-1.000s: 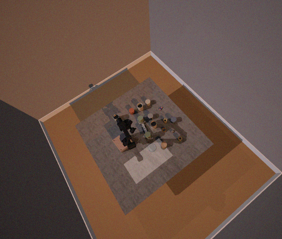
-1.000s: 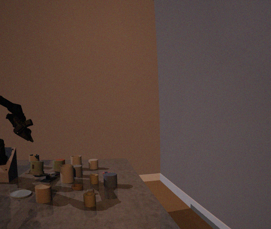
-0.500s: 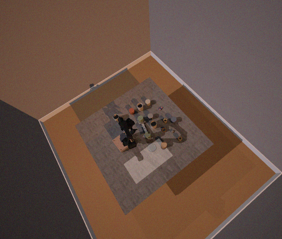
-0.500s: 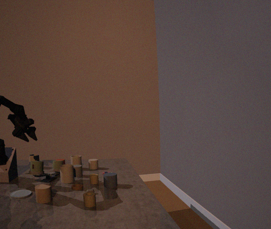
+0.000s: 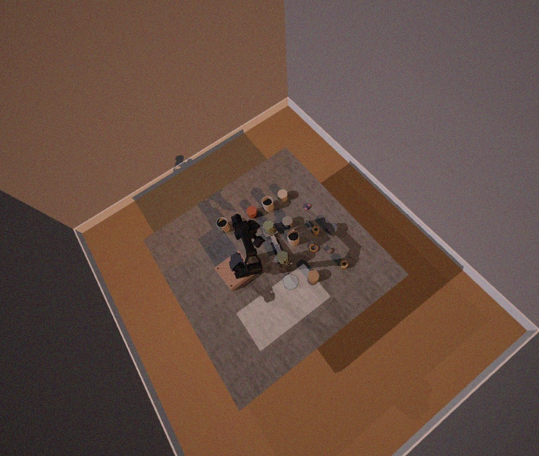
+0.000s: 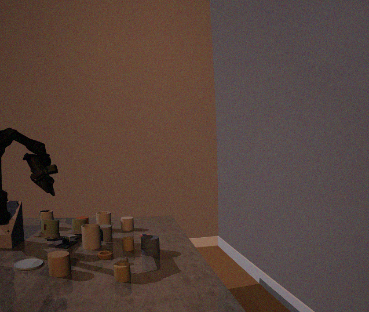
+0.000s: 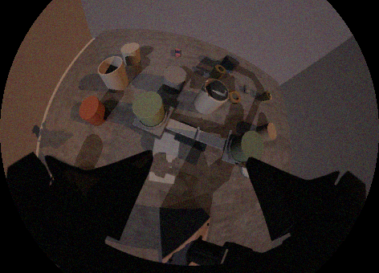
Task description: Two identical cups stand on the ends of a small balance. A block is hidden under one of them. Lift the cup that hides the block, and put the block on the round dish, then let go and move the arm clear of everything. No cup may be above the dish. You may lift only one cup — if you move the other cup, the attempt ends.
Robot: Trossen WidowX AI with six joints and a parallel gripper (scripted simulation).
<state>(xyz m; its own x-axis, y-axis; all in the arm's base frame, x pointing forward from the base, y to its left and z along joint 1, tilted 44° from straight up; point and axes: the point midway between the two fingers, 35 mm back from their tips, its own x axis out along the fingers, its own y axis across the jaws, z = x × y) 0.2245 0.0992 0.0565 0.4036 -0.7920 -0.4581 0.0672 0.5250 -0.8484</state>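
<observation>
My gripper tip is now 180 mm above the pale green block, 110 mm short of it and 70 mm to the right of it. The rest, counted from my gripper tip: beam (180 mm below, 70 mm ahead, 60 mm to the right); then red piece (230 mm to the left, 190 mm below, 110 mm ahead); then green cup (180 mm to the right, 110 mm below, 10 mm ahead).
</observation>
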